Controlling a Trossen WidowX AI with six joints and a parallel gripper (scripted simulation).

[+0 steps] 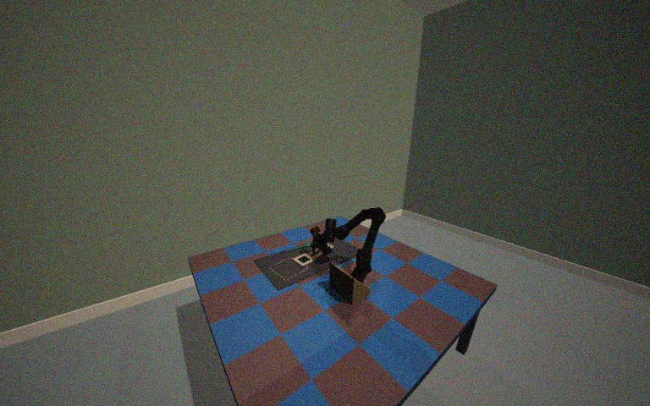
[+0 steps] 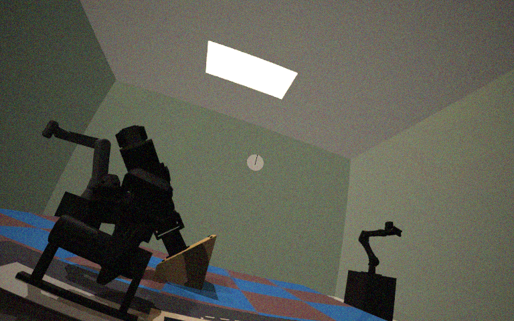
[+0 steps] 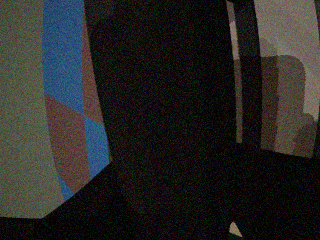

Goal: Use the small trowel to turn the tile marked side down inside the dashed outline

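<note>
The dark mat is 30 mm behind my gripper tip, 50 mm to the left of it and 80 mm below it. Round my gripper tip: tile: 50 mm behind, 110 mm to the left, 50 mm below; then thin green stick: 110 mm ahead, 40 mm to the left, 50 mm below.
</note>
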